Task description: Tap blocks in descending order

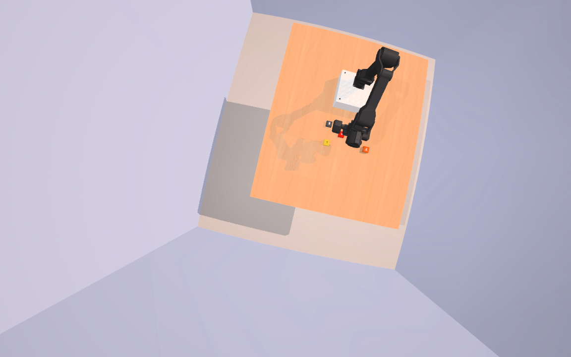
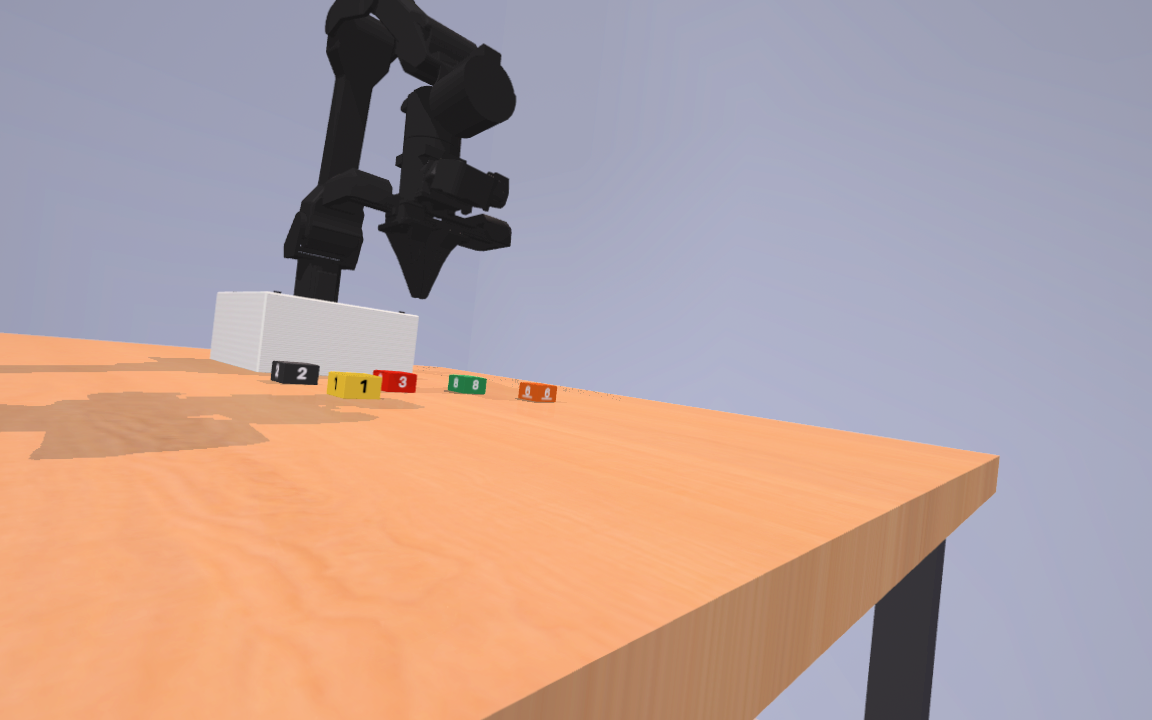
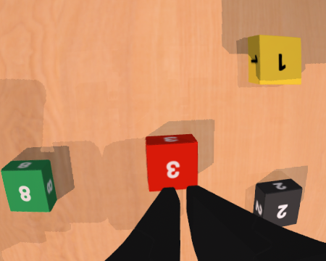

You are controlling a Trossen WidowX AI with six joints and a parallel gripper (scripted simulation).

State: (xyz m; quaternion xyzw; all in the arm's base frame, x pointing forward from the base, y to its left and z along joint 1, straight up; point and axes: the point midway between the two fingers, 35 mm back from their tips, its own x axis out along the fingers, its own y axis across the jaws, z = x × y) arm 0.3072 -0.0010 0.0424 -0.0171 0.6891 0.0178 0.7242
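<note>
Right now my gripper tip is 20 mm past the red block, 10 mm to the left of it and 90 mm above it. The rest, counted from my gripper tip: green block: 40 mm behind, 90 mm to the left, 90 mm below; yellow block: 50 mm ahead, 80 mm to the right, 90 mm below; black block: 60 mm behind, 90 mm to the right, 90 mm below.
</note>
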